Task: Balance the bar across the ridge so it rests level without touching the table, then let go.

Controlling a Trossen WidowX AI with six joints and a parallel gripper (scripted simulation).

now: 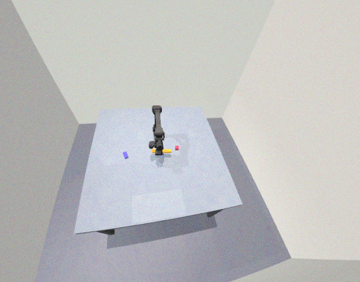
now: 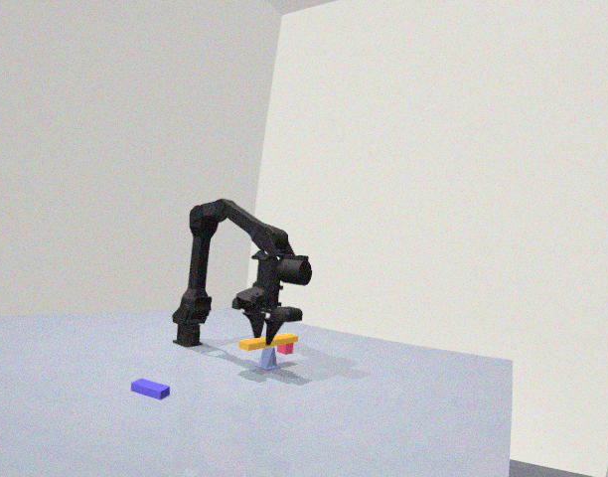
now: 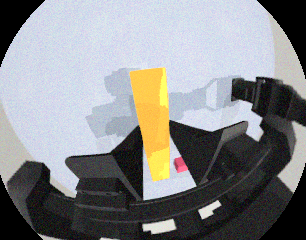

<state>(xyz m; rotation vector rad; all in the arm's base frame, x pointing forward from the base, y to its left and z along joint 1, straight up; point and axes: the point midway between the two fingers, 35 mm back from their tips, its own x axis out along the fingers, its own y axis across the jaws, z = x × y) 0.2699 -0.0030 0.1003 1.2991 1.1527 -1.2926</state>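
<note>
My gripper tip is now 30 mm to the right of the yellow bar. Round my gripper tip: purple block 20 mm behind, 310 mm to the right, 60 mm below; then small red cube 50 mm behind, 190 mm to the left, 50 mm below.
</note>
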